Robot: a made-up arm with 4 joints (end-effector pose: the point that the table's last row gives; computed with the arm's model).
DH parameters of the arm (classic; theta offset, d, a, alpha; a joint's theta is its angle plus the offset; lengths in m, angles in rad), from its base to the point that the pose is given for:
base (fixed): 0 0.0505 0 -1.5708
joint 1: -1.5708 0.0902 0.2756 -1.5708
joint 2: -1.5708 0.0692 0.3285 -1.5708
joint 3: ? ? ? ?
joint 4: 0 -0.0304 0.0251 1.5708
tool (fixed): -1.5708 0.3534 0 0
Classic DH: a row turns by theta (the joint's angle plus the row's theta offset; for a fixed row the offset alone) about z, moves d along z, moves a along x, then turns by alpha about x.
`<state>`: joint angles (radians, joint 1 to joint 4).
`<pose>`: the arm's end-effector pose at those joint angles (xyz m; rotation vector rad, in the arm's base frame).
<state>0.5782 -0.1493 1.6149 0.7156</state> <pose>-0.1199 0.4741 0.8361 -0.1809 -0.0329 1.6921</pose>
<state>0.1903 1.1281 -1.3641 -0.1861</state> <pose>0.5210 -0.1814 0.7696 0.9767 0.8005 -1.4097</pose>
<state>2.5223 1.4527 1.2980 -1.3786</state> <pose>0.3227 -0.0782 -0.5267 2.4690 0.3345 -1.7134</pose>
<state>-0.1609 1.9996 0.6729 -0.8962</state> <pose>-0.0425 -0.4104 0.5539 2.6913 -0.5369 1.0501</pose>
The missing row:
joint 3: 0 0.1201 0.3474 -1.5708
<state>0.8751 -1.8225 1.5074 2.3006</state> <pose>-0.3919 -0.1385 0.4029 0.8221 0.7991 -2.3908</pose>
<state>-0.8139 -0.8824 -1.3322 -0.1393</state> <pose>0.0597 0.6944 0.5311 -0.1153 -1.3413 -1.4372</pose>
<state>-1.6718 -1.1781 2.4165 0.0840</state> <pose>-0.3871 0.5428 -0.2101 -1.7324 0.2687 0.8988</pose>
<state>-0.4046 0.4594 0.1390 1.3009</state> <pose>-0.3509 0.9208 0.8778 -0.8500 -0.4904 -0.0803</pose>
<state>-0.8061 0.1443 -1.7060 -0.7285</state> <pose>-0.3792 0.3104 0.6842 1.3240 -1.0651 -1.3629</pose>
